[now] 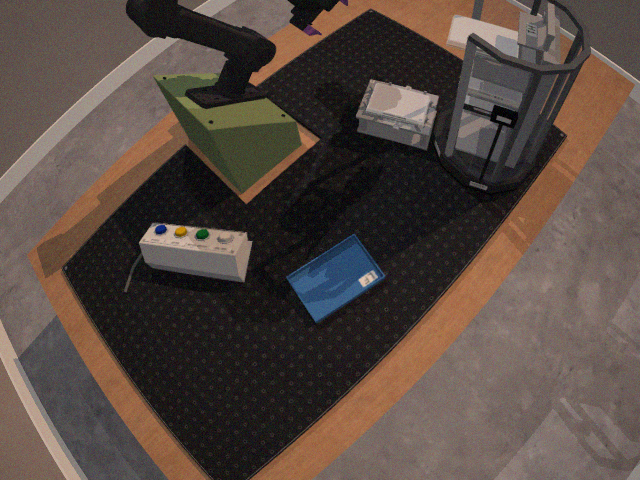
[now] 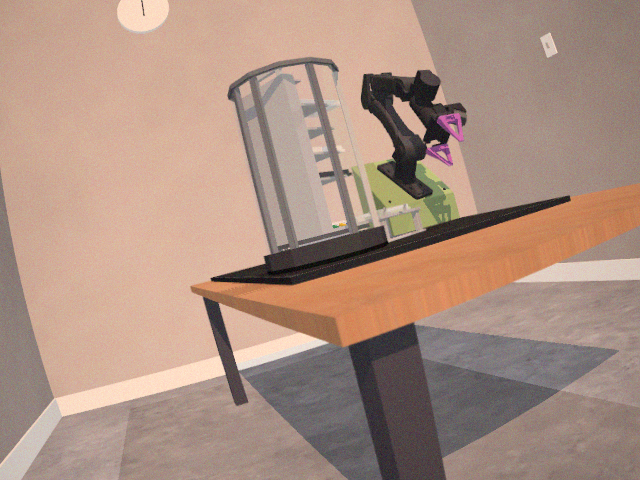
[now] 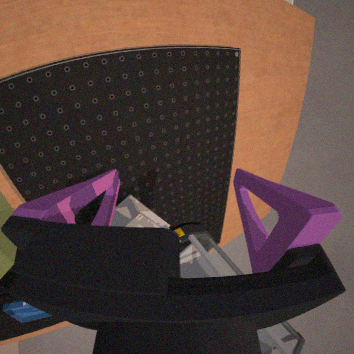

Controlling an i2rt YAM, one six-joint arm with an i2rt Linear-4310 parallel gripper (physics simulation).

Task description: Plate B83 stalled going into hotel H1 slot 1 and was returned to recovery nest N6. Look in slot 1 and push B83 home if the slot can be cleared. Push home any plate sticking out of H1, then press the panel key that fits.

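Places are measured from the arm's base along level axes (x ahead, y left, z up), in millimetres.
Pixels of known places: gripper, fingertip midpoint: (image 1: 333, 19) (image 2: 456, 153) (image 3: 176, 175); arm's base, origin of the base link: (image 1: 227, 95) (image 2: 404, 180).
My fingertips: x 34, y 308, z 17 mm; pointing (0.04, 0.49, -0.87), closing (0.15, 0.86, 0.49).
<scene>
For each thing: its middle in the pictures, then the offset to it from my fingertips. "pt": a spot on its surface instead. Level surfaces: height alone.
- Hotel H1, body centre: (image 1: 502, 90) (image 2: 302, 162) (image 3: 212, 307) 12 mm left, 426 mm ahead, 38 mm up
- Recovery nest N6, body centre: (image 1: 398, 111) (image 3: 138, 239) (image 2: 384, 225) 62 mm right, 229 mm ahead, 130 mm down
- pale plate, body centre: (image 1: 398, 103) (image 2: 381, 213) 62 mm right, 229 mm ahead, 101 mm down
- white panel, body centre: (image 1: 192, 248) 580 mm right, 108 mm ahead, 126 mm down
- blue tray, body centre: (image 1: 335, 278) (image 3: 36, 308) 438 mm right, 359 mm ahead, 159 mm down
- black mat, its level: 168 mm down
- small black box, surface spot: (image 1: 504, 115) pt 106 mm right, 470 mm ahead, 108 mm up
My gripper (image 1: 332, 19) (image 2: 456, 151) (image 3: 176, 175) is open and empty, raised in the air near the arm's base, apart from the hotel and nest. Hotel H1 (image 1: 458, 103) (image 2: 274, 165) (image 3: 206, 256) is a grey cage with stacked shelves. The inside of slot 1 cannot be made out, nor whether a plate sticks out. Recovery nest N6 (image 1: 393, 132) (image 2: 417, 222) (image 3: 130, 204) stands beside it. A pale plate (image 1: 400, 103) lies on the nest; its label is unreadable. The white panel (image 1: 191, 262) has blue (image 1: 160, 229), yellow (image 1: 180, 231), green (image 1: 202, 234) and white (image 1: 225, 237) keys.
A blue tray (image 1: 330, 284) (image 3: 25, 311) lies on the black mat (image 1: 258, 372) (image 2: 248, 273) (image 3: 150, 100). A small black box (image 1: 504, 115) on a thin stem stands at the hotel's front. The green arm base (image 1: 258, 149) (image 2: 390, 206) stands between panel and nest.
</scene>
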